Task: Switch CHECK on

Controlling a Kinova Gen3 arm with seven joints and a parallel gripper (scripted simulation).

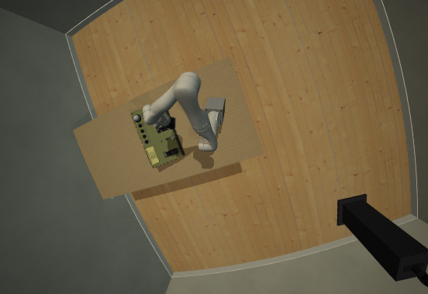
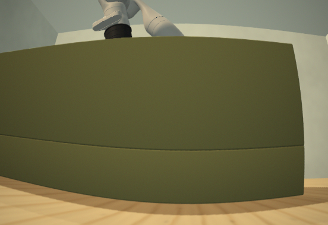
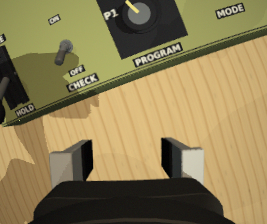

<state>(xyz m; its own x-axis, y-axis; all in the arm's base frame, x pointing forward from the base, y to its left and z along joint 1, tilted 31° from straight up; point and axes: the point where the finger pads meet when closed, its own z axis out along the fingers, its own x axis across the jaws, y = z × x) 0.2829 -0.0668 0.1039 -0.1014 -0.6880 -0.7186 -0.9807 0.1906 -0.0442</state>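
Now: hand 130 mm short of the check toggle, 110 mm to the right of it and 150 mm above it. Also, from my hand: black ball lever 90 mm ahead, 230 mm to the left, 130 mm below; mode push button 170 mm ahead, 130 mm to the right, 140 mm below; olive console 180 mm ahead, 60 mm to the left, 160 mm below.
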